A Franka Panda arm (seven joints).
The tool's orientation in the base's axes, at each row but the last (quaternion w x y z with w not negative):
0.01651, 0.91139, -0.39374, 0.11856
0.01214, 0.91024, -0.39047, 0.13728
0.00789, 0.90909, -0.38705, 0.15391
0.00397, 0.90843, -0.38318, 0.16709
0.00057, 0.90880, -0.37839, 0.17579
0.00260, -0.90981, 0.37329, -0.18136
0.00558, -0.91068, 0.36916, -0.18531
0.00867, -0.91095, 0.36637, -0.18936
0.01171, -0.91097, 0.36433, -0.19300
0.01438, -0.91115, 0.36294, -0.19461
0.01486, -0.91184, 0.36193, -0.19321
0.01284, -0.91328, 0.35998, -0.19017
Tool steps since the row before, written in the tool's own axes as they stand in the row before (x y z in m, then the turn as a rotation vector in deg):
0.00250, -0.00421, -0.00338, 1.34, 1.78, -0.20
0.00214, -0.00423, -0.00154, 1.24, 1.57, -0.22
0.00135, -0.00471, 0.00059, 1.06, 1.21, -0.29
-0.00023, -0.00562, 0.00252, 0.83, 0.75, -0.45
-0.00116, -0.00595, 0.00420, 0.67, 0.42, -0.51
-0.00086, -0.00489, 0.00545, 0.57, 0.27, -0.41
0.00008, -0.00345, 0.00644, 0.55, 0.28, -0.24
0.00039, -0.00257, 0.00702, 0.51, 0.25, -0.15
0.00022, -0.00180, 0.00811, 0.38, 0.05, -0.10
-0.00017, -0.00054, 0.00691, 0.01, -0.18, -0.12
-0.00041, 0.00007, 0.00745, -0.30, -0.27, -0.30
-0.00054, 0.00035, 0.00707, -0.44, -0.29, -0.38
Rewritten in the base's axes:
0.00401, 0.00154, 0.00412, -0.44, -2.16, 0.39
0.00406, 0.00162, 0.00240, -0.36, -1.94, 0.40
0.00437, 0.00227, 0.00032, -0.24, -1.55, 0.45
0.00453, 0.00379, -0.00177, -0.12, -1.05, 0.59
0.00468, 0.00448, -0.00353, -0.01, -0.69, 0.64
0.00456, 0.00340, -0.00469, 0.05, -0.53, 0.53
0.00457, 0.00164, -0.00546, 0.09, -0.54, 0.37
0.00443, 0.00075, -0.00599, 0.12, -0.51, 0.27
0.00425, 0.00021, -0.00714, 0.18, -0.28, 0.21
0.00276, -0.00028, -0.00635, 0.08, 0.14, 0.14
0.00239, -0.00062, -0.00704, -0.13, 0.43, 0.22
0.00193, -0.00070, -0.00680, -0.24, 0.55, 0.25

